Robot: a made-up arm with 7 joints.
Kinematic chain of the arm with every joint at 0, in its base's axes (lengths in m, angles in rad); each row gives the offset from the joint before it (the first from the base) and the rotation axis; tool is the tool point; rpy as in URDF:
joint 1: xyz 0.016 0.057 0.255 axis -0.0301 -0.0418 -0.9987
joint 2: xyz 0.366 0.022 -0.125 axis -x
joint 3: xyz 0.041 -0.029 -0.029 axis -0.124 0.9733 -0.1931
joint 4: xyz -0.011 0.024 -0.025 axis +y
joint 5: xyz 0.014 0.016 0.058 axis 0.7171 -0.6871 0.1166
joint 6: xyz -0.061 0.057 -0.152 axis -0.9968 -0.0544 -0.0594
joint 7: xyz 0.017 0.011 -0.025 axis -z
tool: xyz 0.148 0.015 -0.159 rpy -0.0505 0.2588 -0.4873
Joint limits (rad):
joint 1: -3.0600..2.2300
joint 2: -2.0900..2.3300
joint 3: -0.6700..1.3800
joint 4: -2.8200..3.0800
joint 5: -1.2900..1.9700
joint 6: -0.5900..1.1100
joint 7: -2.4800..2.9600
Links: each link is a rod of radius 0.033 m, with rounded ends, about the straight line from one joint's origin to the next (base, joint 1, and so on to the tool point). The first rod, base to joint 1, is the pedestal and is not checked.
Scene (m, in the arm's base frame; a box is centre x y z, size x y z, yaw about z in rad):
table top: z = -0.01
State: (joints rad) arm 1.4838 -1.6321 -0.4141 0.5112 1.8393 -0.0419 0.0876
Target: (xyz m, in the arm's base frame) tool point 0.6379 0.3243 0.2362
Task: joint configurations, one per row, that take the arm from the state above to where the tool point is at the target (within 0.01 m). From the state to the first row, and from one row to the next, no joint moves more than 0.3 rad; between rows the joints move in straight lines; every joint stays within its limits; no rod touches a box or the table.
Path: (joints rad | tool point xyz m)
1: 1.2202 -1.5397 -0.3136 0.6079 1.7324 0.0024 0.1283 | 0.1672 -0.5739 0.4414
2: 0.9565 -1.4474 -0.2132 0.7046 1.6255 0.0467 0.1690 | 0.4514 -0.4616 0.4300
3: 0.6929 -1.3550 -0.1127 0.8013 1.5186 0.0909 0.2097 | 0.6499 -0.2305 0.3852
4: 0.4293 -1.2627 -0.0122 0.8980 1.4117 0.1352 0.2504 | 0.7140 0.0570 0.3162
5: 0.1656 -1.1703 0.0882 0.9947 1.3047 0.1795 0.2911 | 0.6379 0.3243 0.2362

